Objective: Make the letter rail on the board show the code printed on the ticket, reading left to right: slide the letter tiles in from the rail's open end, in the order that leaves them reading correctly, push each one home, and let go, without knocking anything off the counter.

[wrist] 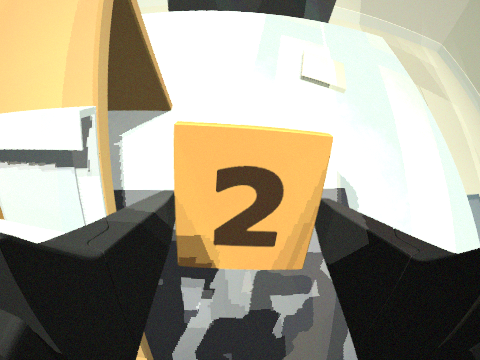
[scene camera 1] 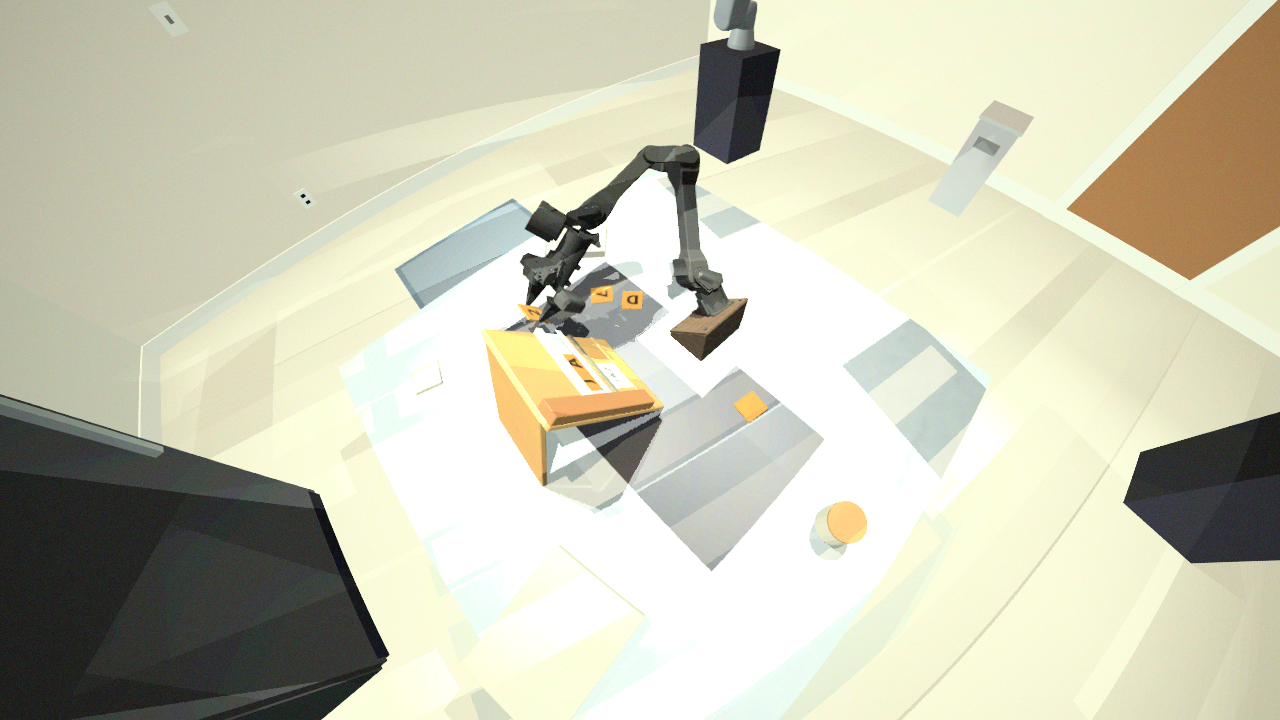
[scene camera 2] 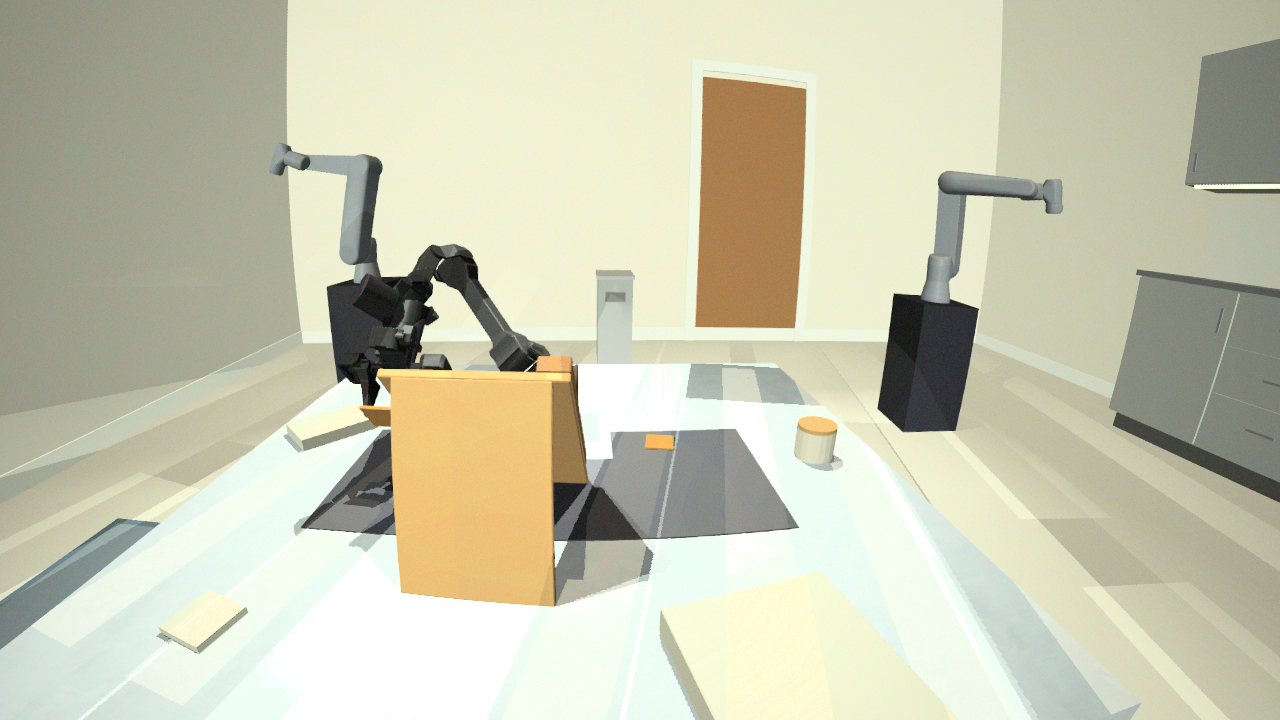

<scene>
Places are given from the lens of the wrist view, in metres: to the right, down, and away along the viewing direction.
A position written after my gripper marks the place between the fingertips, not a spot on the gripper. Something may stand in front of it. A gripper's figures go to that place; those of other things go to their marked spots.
my gripper (wrist: pixel 247 206): 0.00, 0.01, 0.10
pale pad (wrist: pixel 320 70): 0.14, -0.18, 0.37
sloped board (wrist: pixel 70 70): -0.07, -0.04, 0.08
grey mat (wrist: pixel 193 306): -0.04, 0.12, 0.21
The marked spots on the sloped board and the pale pad are 0.38 m apart.
</scene>
